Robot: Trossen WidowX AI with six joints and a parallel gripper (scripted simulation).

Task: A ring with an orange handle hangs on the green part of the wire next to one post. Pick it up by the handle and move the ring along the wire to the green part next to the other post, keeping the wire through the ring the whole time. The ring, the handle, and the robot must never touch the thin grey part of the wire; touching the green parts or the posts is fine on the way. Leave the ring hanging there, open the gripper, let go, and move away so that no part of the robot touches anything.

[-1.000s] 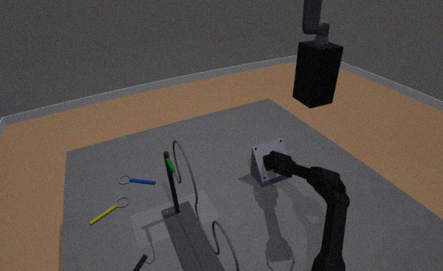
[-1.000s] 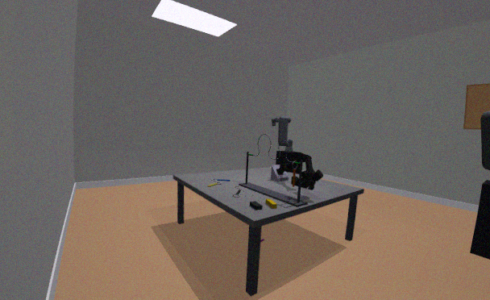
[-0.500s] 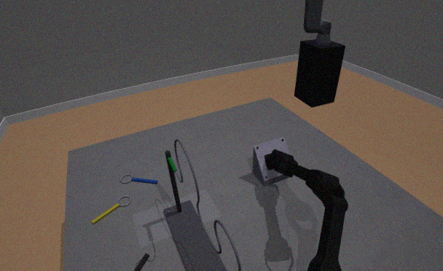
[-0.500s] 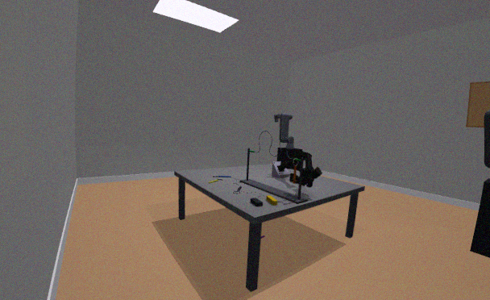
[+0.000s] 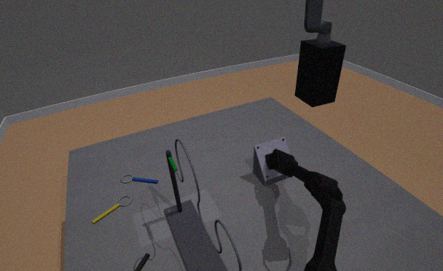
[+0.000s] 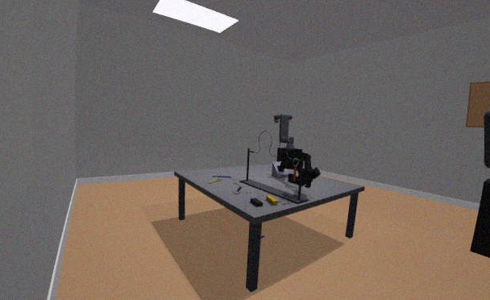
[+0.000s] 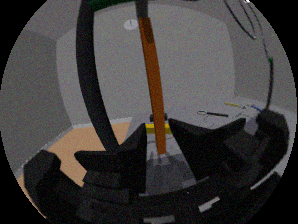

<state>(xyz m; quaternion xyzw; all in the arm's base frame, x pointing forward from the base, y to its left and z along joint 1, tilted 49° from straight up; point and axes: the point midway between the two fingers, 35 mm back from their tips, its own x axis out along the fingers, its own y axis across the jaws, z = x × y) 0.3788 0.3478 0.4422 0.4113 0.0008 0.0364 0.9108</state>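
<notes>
Now: gripper tip 30 mm past the orange-handled ring and 90 mm below it. From my gripper tip the other things lie so: yellow-handled ring 240 mm ahead, 640 mm to the right, 120 mm below; then black block 260 mm ahead, 20 mm to the right, 110 mm below; then yellow block 150 mm ahead, 10 mm to the right, 110 mm below.
</notes>
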